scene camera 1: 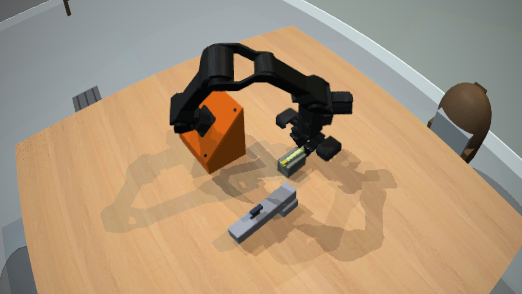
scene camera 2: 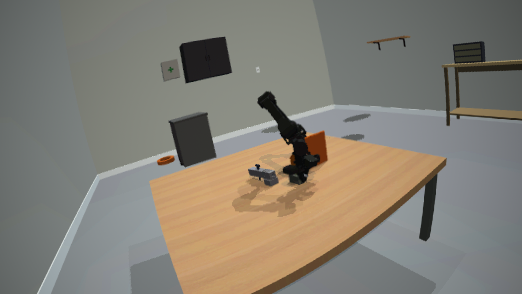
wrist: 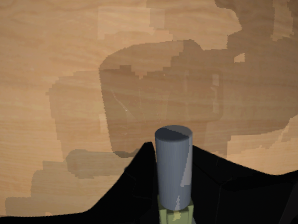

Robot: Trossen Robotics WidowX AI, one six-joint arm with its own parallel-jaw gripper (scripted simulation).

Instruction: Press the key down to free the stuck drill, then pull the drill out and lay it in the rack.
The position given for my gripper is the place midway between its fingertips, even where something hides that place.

Note:
In view: my gripper (scene camera 1: 305,154).
My gripper shows as well in the wrist view (wrist: 161,147).

